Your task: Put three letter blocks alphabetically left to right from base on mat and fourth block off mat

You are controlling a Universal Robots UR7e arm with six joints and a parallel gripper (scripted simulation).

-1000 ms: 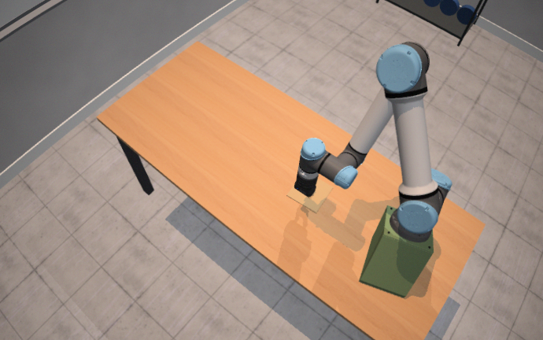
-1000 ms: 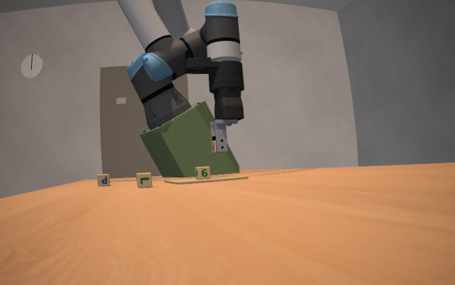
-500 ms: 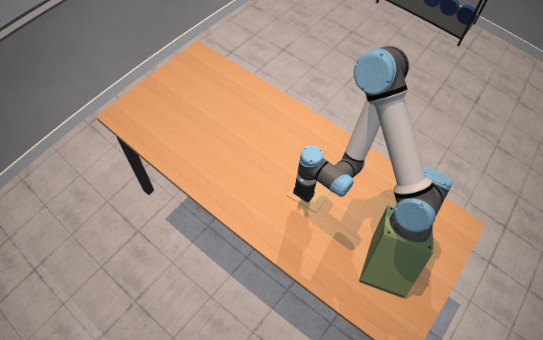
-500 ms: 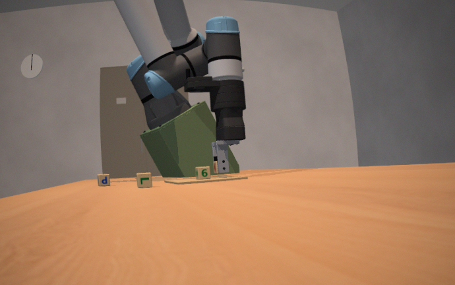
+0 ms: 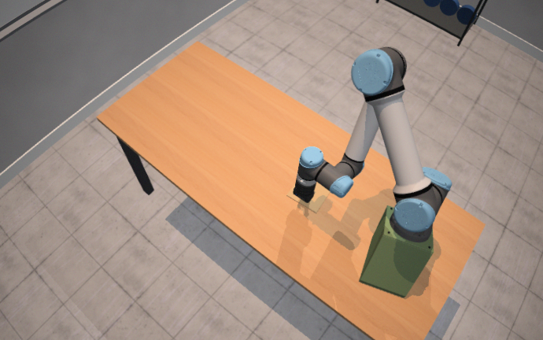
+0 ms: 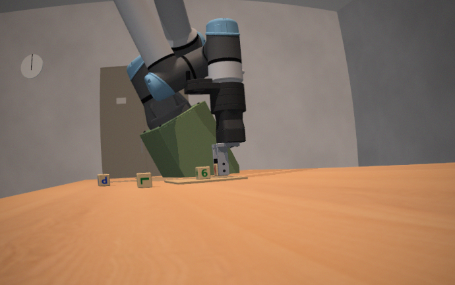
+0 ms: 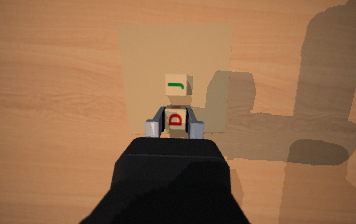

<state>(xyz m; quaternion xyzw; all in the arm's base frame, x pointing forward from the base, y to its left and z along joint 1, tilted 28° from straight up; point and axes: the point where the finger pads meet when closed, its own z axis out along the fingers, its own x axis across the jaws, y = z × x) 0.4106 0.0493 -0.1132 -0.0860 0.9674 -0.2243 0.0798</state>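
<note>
Right now the red D block is 1 cm below my hand. Round my hand: thin tan mat (4 cm to the right, 2 cm below, 1 cm ahead); blue-marked block (26 cm to the right, 1 cm below, 1 cm behind).
</note>
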